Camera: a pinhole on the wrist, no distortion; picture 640 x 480 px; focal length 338.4 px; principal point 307.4 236.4 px. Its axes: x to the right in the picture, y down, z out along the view. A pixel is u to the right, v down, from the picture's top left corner.
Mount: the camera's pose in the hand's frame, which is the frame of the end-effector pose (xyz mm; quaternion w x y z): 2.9 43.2 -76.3 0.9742 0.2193 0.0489 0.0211
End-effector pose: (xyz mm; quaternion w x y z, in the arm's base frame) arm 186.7 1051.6 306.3 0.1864 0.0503 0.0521 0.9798
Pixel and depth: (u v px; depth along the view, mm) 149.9 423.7 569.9
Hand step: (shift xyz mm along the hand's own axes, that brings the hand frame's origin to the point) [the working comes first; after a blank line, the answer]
In the camera's frame: -265.2 315.4 569.9

-207.5 69.1 594.3
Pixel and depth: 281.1 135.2 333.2
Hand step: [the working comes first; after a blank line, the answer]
In the camera's frame: -25.9 -99.6 333.2

13.9 -190.1 182.7
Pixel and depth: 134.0 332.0 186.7
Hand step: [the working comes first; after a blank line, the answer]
In the camera's frame: -95.7 52.7 186.7

-73.7 5.4 122.4
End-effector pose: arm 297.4 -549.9 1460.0 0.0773 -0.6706 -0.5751 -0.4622
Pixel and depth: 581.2 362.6 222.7
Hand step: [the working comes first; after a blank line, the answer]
In the camera's frame: 180.2 83.1 222.7

203.7 34.8 144.1
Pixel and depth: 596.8 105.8 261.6
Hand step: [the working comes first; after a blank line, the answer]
In the camera's frame: 223.7 -101.0 261.6

254.7 -145.2 96.3
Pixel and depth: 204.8 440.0 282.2
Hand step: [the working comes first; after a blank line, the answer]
In the camera's frame: -85.6 169.8 282.2

-56.0 71.2 257.7
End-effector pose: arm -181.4 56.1 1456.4 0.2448 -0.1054 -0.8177 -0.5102
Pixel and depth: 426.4 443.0 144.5
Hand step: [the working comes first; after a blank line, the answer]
In the camera's frame: 50.8 88.2 144.5

66.8 64.6 87.1
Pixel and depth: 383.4 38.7 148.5
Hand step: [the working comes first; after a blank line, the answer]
In the camera's frame: 33.4 -86.8 148.5

53.3 -96.2 17.1
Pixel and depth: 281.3 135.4 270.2
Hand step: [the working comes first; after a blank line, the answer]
In the camera's frame: -20.8 -80.6 270.2

12.0 -145.8 133.8
